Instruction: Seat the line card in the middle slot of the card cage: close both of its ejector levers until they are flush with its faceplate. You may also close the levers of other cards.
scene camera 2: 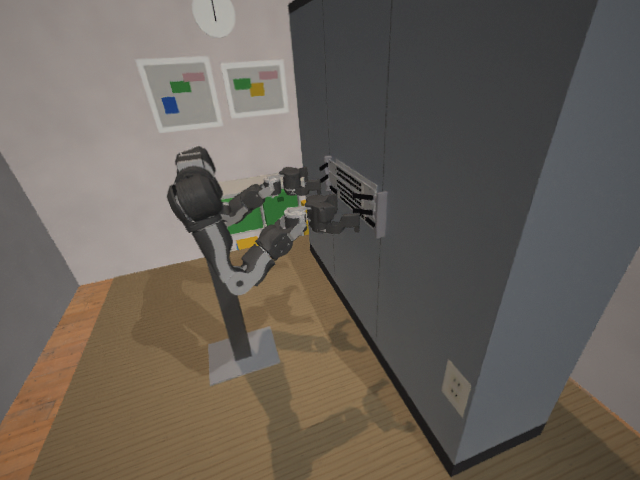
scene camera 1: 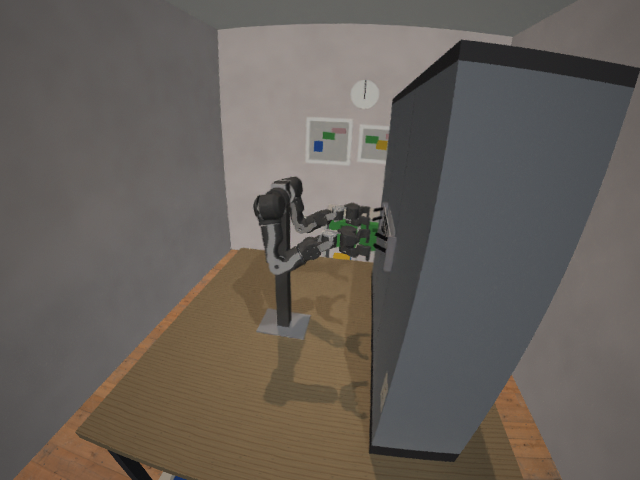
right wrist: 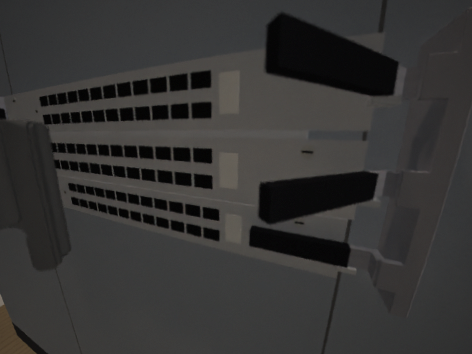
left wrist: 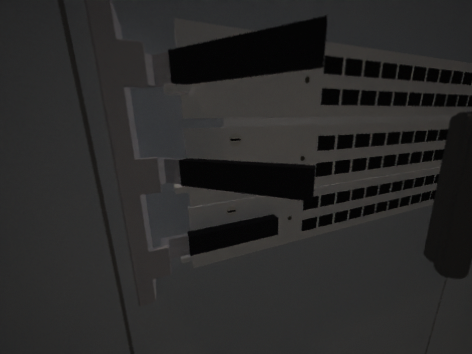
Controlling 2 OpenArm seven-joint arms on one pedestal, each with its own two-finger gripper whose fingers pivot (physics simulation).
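The card cage [scene camera 1: 390,250] [scene camera 2: 381,214] sits on the front of a tall dark cabinet [scene camera 1: 461,238] [scene camera 2: 442,143] and holds three grey line cards. The middle card [left wrist: 270,140] [right wrist: 270,154] has a black ejector lever at each end. One lever shows in the left wrist view [left wrist: 246,177], the other in the right wrist view [right wrist: 317,194]. Both stand swung out from the faceplate. The top card's levers [left wrist: 248,49] [right wrist: 329,56] also stick out. The bottom card's levers [left wrist: 232,233] [right wrist: 299,246] lie nearly flush. My left gripper [scene camera 1: 368,212] [scene camera 2: 323,187] is open and empty at the cage's far end. My right gripper [scene camera 1: 368,242] [scene camera 2: 355,223] is open and empty at the cage's near end.
The robot's pedestal base [scene camera 1: 284,326] [scene camera 2: 242,354] stands on a brown mat in front of the cabinet. A low shelf with green bins [scene camera 2: 272,210] stands against the back wall behind the arms. A pale outlet plate [scene camera 2: 456,387] sits low on the cabinet.
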